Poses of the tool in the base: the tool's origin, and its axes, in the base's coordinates. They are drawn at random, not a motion.
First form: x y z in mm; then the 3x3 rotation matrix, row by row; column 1 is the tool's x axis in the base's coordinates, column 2 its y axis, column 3 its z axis. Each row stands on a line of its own.
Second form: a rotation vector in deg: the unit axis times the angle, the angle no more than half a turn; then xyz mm. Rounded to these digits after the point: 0 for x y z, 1 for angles.
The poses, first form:
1:
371 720 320
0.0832 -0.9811 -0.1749
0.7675 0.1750 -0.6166
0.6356 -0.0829 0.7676
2:
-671 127 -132
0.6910 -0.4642 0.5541
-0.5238 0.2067 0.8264
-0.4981 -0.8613 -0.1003
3:
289 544 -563
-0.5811 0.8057 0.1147
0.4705 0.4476 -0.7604
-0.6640 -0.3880 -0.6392
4:
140 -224 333
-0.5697 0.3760 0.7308
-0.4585 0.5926 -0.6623
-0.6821 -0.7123 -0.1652
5:
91 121 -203
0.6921 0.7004 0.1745
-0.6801 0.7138 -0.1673
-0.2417 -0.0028 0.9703
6:
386 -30 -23
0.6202 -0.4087 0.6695
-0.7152 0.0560 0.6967
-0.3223 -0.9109 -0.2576
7:
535 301 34
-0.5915 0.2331 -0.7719
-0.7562 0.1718 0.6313
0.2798 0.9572 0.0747
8:
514 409 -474
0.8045 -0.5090 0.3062
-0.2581 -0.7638 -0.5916
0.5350 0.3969 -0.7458
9:
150 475 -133
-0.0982 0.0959 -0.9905
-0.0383 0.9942 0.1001
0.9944 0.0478 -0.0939
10:
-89 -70 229
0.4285 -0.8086 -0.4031
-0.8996 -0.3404 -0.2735
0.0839 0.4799 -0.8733
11:
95 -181 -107
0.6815 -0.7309 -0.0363
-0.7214 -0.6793 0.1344
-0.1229 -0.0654 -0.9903
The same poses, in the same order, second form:
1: 23.8 -36.2 78.0 371 720 320
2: -81.3 50.7 -2.9 -671 127 -132
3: 61.3 128.2 -55.2 289 544 -563
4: -3.8 107.4 -63.5 140 -224 333
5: 5.3 13.3 -44.3 91 121 -203
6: -89.8 55.4 -17.1 386 -30 -23
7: 29.1 -94.0 -88.4 535 301 34
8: 140.4 -32.5 35.6 514 409 -474
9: -2.5 -95.4 -6.5 150 475 -133
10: 128.0 -82.8 -15.5 -89 -70 229
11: -159.3 69.0 7.6 95 -181 -107
